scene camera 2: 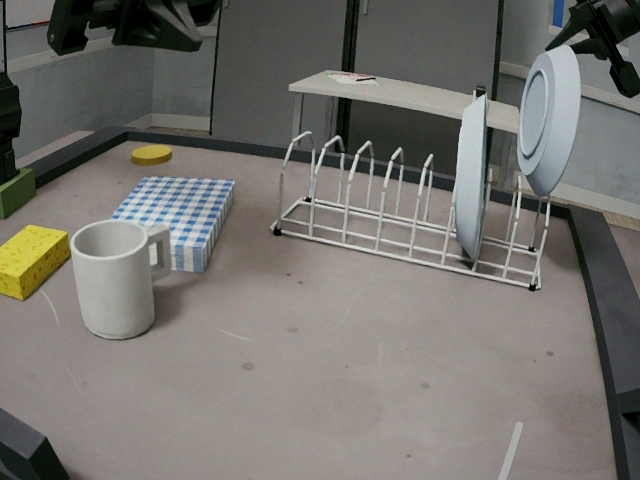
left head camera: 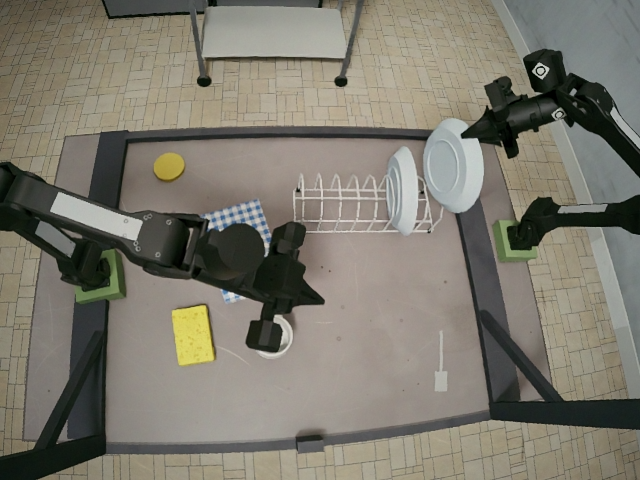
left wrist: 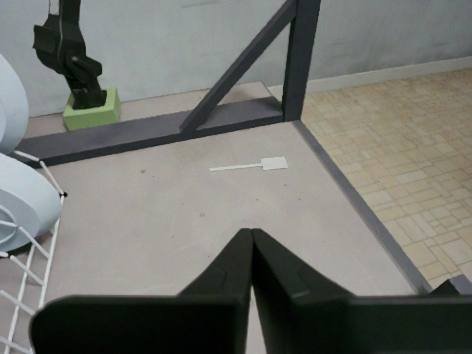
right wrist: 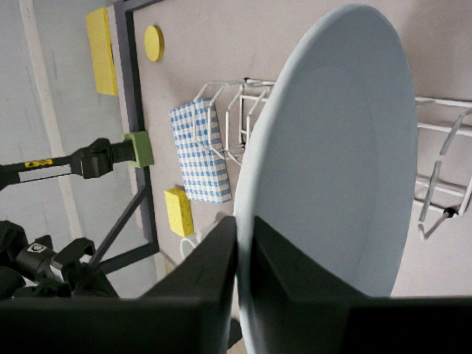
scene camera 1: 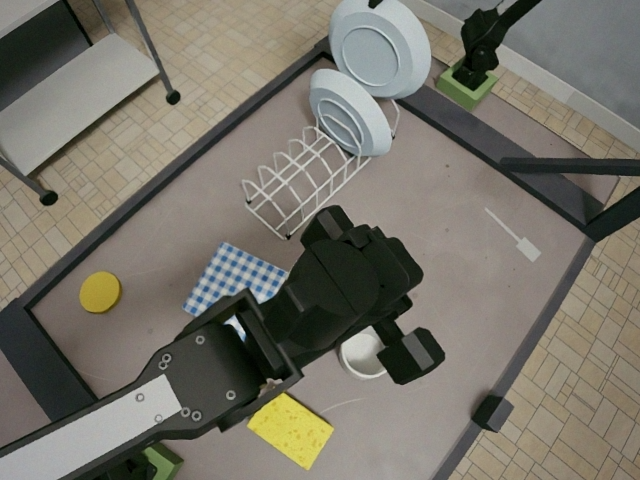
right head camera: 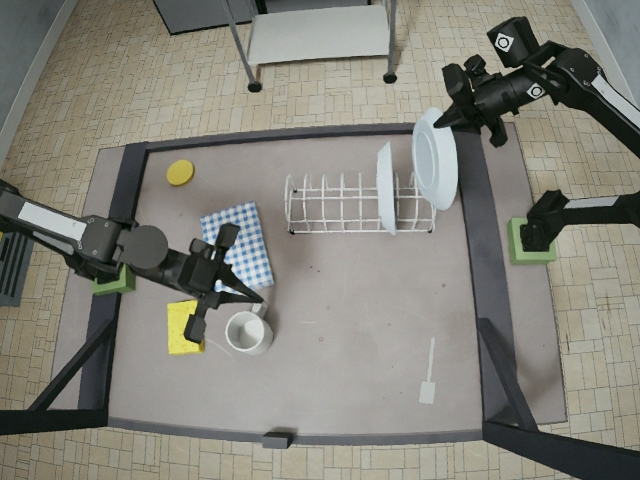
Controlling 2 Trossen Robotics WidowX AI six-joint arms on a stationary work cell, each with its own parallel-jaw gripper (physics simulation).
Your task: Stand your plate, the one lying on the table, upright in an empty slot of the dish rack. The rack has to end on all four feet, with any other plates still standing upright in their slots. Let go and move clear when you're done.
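Seen in the pictures: left gripper, fingertip midpoint: (scene camera 2: pixel 197 47) (left head camera: pixel 323 302) (left wrist: pixel 250 239) (right head camera: pixel 262 301); right gripper, fingertip midpoint: (scene camera 2: pixel 547 53) (left head camera: pixel 461 137) (right wrist: pixel 240 226) (scene camera 1: pixel 371 9) (right head camera: pixel 434 127); left arm's base, origin of the base link: (left head camera: pixel 95 274) (right wrist: pixel 130 150) (scene camera 1: pixel 130 475); right arm's base, origin of the base link: (left head camera: pixel 518 238) (left wrist: pixel 90 100) (scene camera 1: pixel 469 77) (right head camera: pixel 534 238).
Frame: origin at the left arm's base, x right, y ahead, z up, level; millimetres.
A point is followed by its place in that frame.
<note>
My right gripper (left head camera: pixel 463 135) @[z 233, x -24, y 772 mm] (right head camera: pixel 436 125) @[z 233, x -24, y 772 mm] (right wrist: pixel 240 226) @[z 233, x -24, y 772 mm] is shut on the rim of a pale plate (left head camera: pixel 443 162) @[z 160, x -14, y 759 mm] (right head camera: pixel 424 157) @[z 158, x -12, y 759 mm] (scene camera 1: pixel 371 56) @[z 156, x -7, y 758 mm] (scene camera 2: pixel 535 116) @[z 150, x -1, y 757 mm]. The plate hangs steeply tilted, raised off the table, by the right end of the white wire dish rack (left head camera: pixel 361 231) @[z -40, x 25, y 607 mm] (right head camera: pixel 338 231) @[z -40, x 16, y 570 mm] (scene camera 2: pixel 361 250) @[z -42, x 17, y 565 mm]. Whether it touches the rack cannot be told. A second plate (left head camera: pixel 408 191) @[z 135, x 24, y 669 mm] (right head camera: pixel 385 188) @[z 137, x 25, y 671 mm] (scene camera 1: pixel 328 93) @[z 120, x -44, y 676 mm] (scene camera 2: pixel 470 175) @[z 84, x 72, y 667 mm] stands upright in a slot near the rack's right end. My left gripper (left head camera: pixel 321 301) @[z 210, x 209, y 424 mm] (right head camera: pixel 261 300) @[z 210, x 209, y 424 mm] (left wrist: pixel 250 239) @[z 210, x 209, y 424 mm] is shut on nothing, above the table near the mug.
A white mug (right head camera: pixel 249 333) @[z -37, x 207, y 331 mm] (scene camera 2: pixel 116 289) @[z 10, x 250, y 363 mm] stands below the left gripper. A yellow sponge (left head camera: pixel 192 334) @[z -14, x 169, y 186 mm] and a blue checked cloth block (right head camera: pixel 240 242) @[z -16, x 0, y 345 mm] lie near it. A yellow disc (left head camera: pixel 169 166) @[z -32, x -248, y 195 mm] lies at the back left. Dark rails (left head camera: pixel 268 135) @[z -34, x -283, y 455 mm] edge the table.
</note>
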